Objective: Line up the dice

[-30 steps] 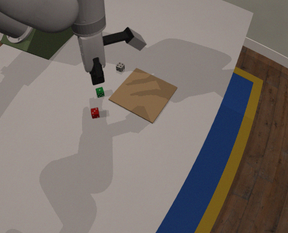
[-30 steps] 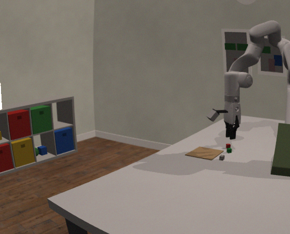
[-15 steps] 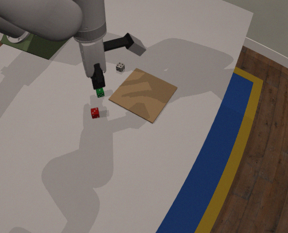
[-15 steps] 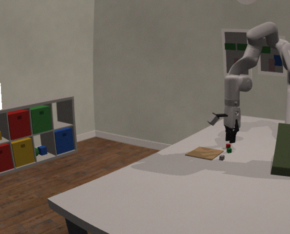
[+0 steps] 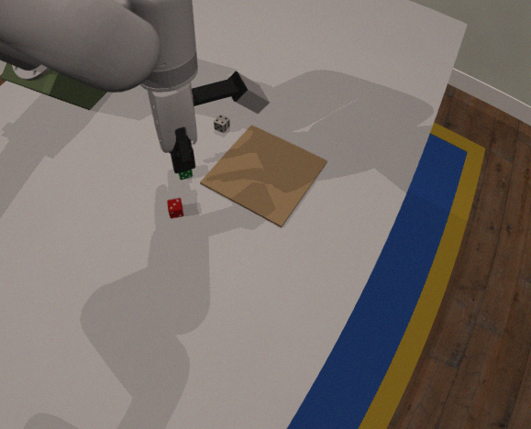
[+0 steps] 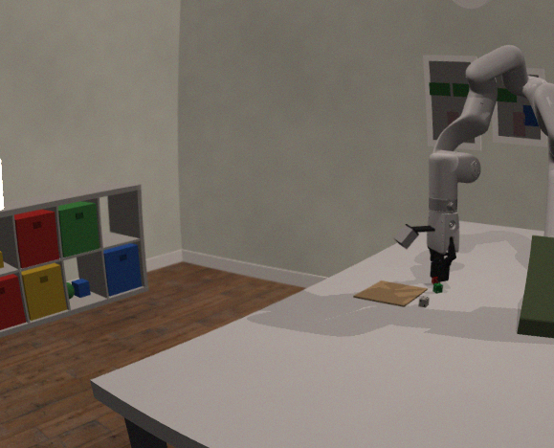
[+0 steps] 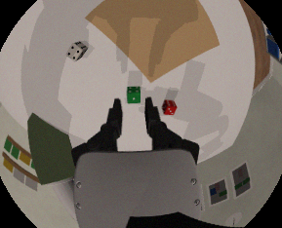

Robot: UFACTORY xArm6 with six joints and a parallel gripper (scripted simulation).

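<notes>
The green die is 4 cm below my hand. From my hand the other things lie so: red die (2 cm ahead, 7 cm to the right, 4 cm below); tan mat (11 cm ahead, 5 cm to the left, 5 cm below); white die (1 cm ahead, 11 cm to the left, 4 cm below).
</notes>
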